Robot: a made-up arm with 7 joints. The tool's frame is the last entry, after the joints.
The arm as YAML. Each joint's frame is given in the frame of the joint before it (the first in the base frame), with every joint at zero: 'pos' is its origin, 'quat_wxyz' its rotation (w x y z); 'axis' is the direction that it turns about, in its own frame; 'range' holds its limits. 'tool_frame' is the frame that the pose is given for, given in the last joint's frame.
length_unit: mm
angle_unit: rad
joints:
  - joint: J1
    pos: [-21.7, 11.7, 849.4]
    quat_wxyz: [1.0, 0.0, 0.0, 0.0]
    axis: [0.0, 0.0, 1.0]
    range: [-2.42, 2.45]
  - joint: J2
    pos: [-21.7, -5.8, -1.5]
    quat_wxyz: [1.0, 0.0, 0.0, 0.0]
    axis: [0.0, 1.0, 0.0]
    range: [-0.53, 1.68]
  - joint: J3
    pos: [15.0, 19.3, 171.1]
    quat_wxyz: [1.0, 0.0, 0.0, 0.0]
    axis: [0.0, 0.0, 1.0]
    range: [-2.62, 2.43]
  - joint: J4
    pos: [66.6, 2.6, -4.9]
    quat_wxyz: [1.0, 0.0, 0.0, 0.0]
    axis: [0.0, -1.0, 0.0]
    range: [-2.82, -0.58]
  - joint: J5
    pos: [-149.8, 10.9, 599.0]
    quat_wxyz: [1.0, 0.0, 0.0, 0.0]
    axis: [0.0, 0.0, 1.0]
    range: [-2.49, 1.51]
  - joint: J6
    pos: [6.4, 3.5, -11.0]
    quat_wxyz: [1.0, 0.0, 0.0, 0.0]
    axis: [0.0, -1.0, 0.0]
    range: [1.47, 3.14]
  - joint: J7
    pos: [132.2, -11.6, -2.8]
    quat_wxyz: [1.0, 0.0, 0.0, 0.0]
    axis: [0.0, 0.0, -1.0]
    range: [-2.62, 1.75]
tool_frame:
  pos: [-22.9, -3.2, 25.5]
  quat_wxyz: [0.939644, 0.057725, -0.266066, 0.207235]
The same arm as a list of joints. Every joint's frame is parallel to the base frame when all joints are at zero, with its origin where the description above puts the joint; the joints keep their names.
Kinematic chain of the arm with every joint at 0, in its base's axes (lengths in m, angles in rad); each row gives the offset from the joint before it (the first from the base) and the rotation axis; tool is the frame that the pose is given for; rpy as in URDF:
J1: xyz -0.0217 0.0117 0.8494 axis +z
J2: xyz -0.0217 -0.0058 -0.0015 axis +y
J3: xyz 0.015 0.0193 0.1711 axis +z
J4: xyz 0.0666 0.0026 -0.0049 axis -y
J5: xyz -0.1498 0.0109 0.599 axis +z
J6: xyz 0.0064 0.0035 -0.011 axis -y
J7: xyz 0.1322 -0.0116 -0.0028 axis -z
tool: xyz -0.0229 -0.0032 0.0255 rpy -0.0021 -0.5515 0.4347
Joint limits (rad, base to tool): -2.42..2.45 -0.53..1.68 -2.62..2.43 -2.82..-0.58 -2.49..1.51 1.47..3.14 -2.62..1.75

